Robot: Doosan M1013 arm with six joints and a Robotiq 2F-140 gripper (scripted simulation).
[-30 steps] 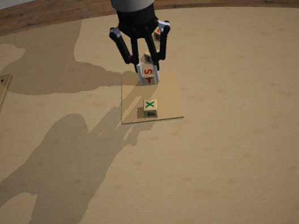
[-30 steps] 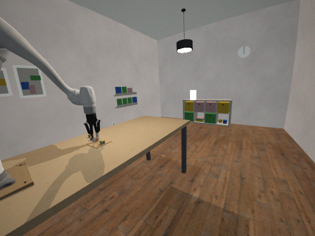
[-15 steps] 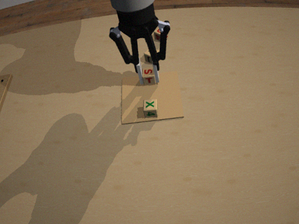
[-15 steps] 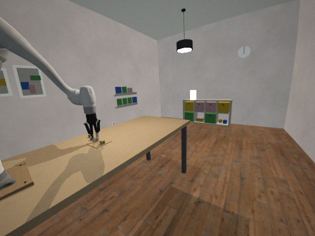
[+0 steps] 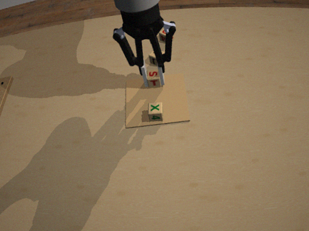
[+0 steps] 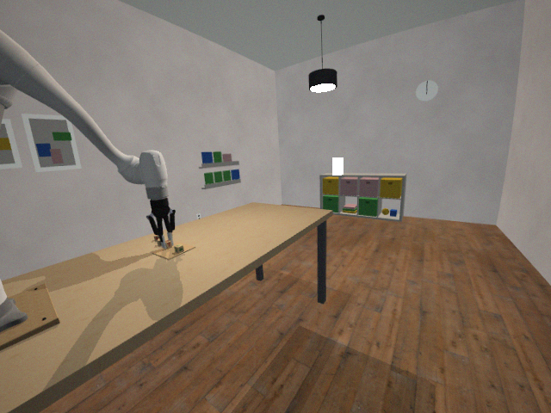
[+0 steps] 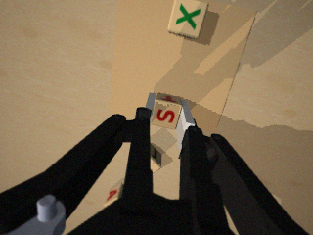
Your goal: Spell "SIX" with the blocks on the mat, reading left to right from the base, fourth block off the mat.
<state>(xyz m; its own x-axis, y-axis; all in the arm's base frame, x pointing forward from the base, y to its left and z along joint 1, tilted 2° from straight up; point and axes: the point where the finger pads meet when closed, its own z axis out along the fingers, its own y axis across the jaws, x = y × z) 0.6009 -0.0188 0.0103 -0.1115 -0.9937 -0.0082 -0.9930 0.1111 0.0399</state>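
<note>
Now: the S block 20 mm below my hand. Round my hand: tan mat (50 mm to the right, 40 mm below); then I block (20 mm ahead, 80 mm to the left, 30 mm below); then letter block (10 mm behind, 90 mm to the right, 20 mm below).
</note>
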